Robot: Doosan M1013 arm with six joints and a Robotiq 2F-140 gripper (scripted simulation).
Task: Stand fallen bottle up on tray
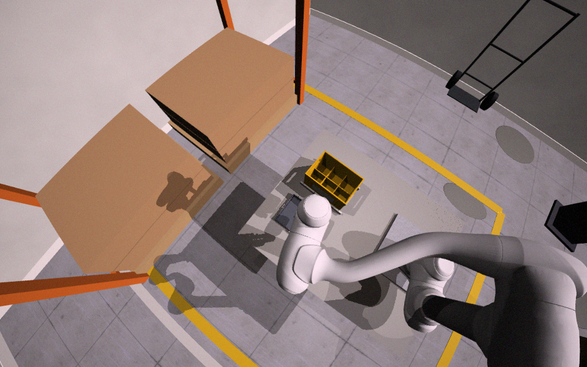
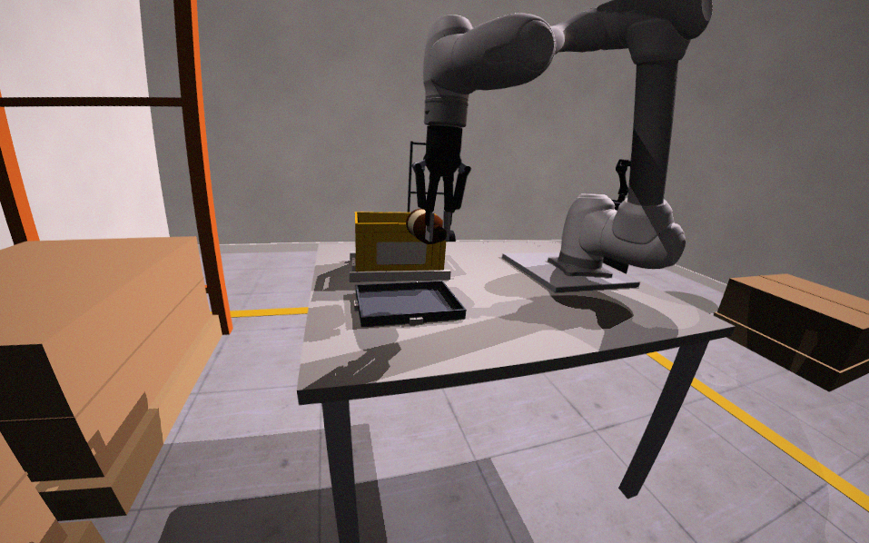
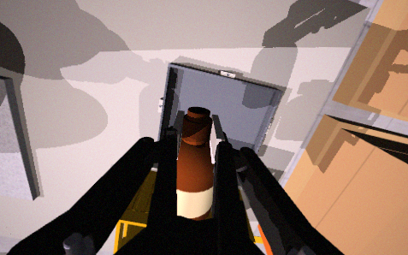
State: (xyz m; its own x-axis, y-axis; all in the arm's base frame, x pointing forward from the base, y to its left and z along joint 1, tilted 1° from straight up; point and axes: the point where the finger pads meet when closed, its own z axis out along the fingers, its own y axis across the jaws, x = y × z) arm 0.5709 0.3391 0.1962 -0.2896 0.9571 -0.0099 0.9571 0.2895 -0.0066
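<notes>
Right now the brown bottle is 5 cm to the right of my hand, 2 cm below it and 2 cm ahead of it. The rest, counted from my hand: dark grey tray 21 cm below, 6 cm ahead, 4 cm to the right; then yellow crate 31 cm to the right, 14 cm below, 9 cm ahead.
</notes>
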